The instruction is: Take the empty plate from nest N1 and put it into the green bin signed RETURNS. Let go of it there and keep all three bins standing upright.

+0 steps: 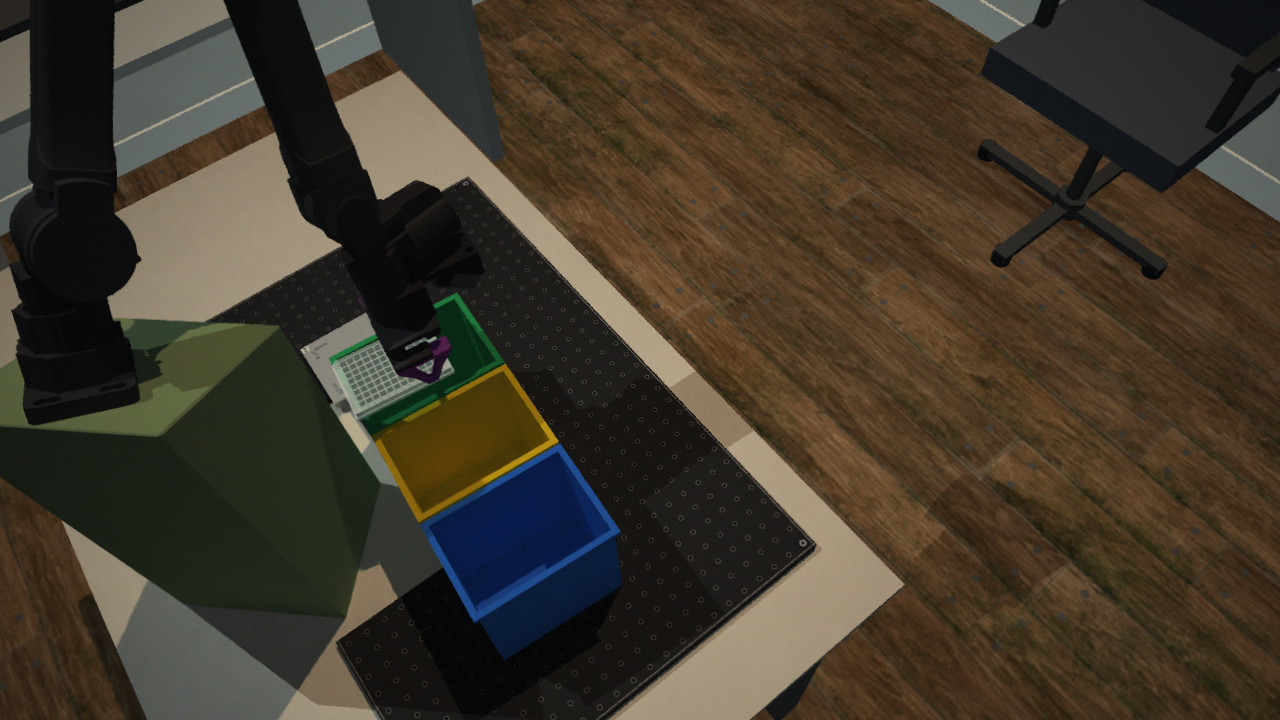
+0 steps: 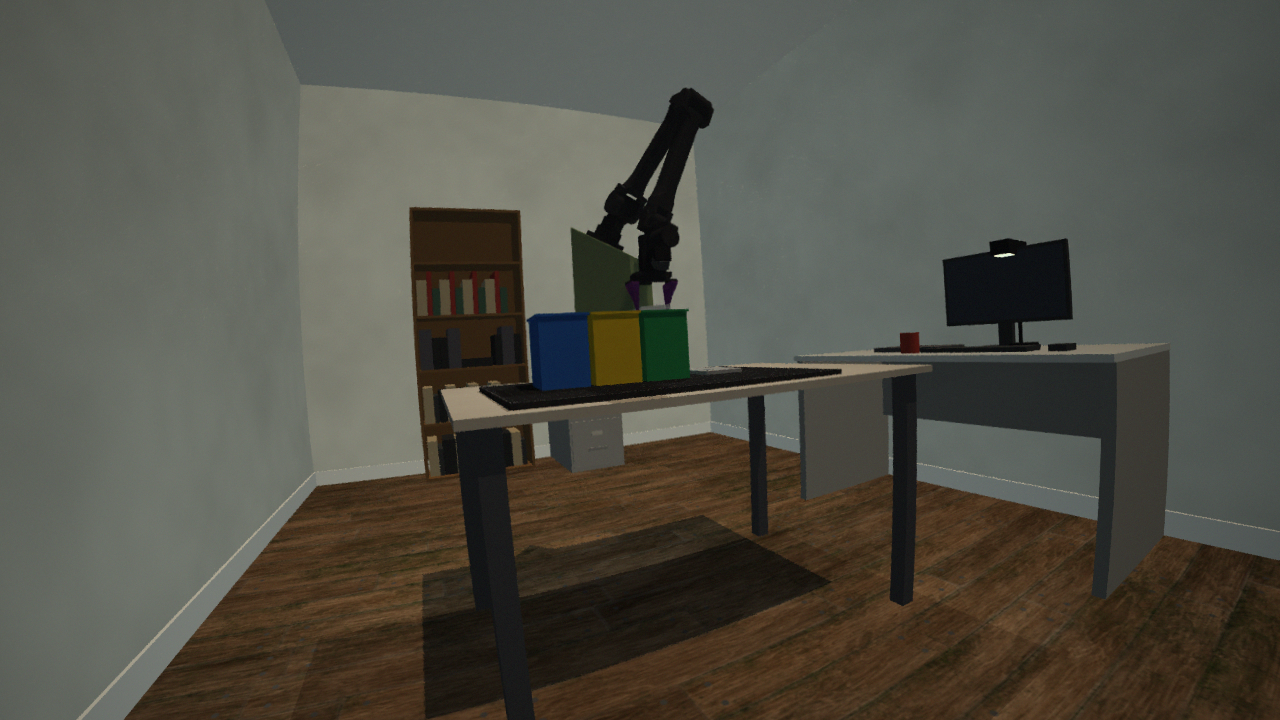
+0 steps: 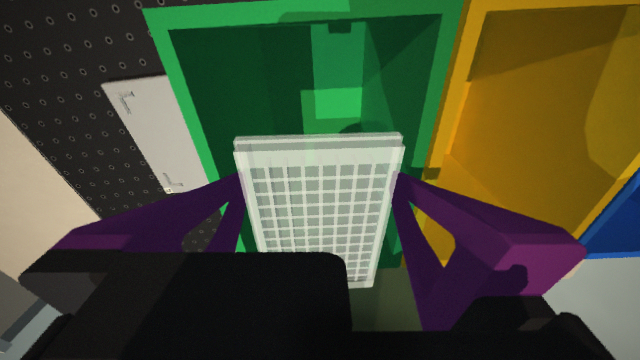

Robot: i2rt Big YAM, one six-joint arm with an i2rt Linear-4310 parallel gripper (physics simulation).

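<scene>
The pale, clear plate with a grid of square wells is gripped by its long sides, about level. My gripper, with purple fingers, is shut on it. The plate is over the green bin, around rim height. Its end nearest the arm's base reaches past the bin's end rim; whether they touch I cannot tell. The green, yellow and blue bins stand upright in a row. No RETURNS sign is readable.
A flat light nest plate with corner marks lies beside the green bin on the black perforated board. The arm stands on a green pedestal, near the bins.
</scene>
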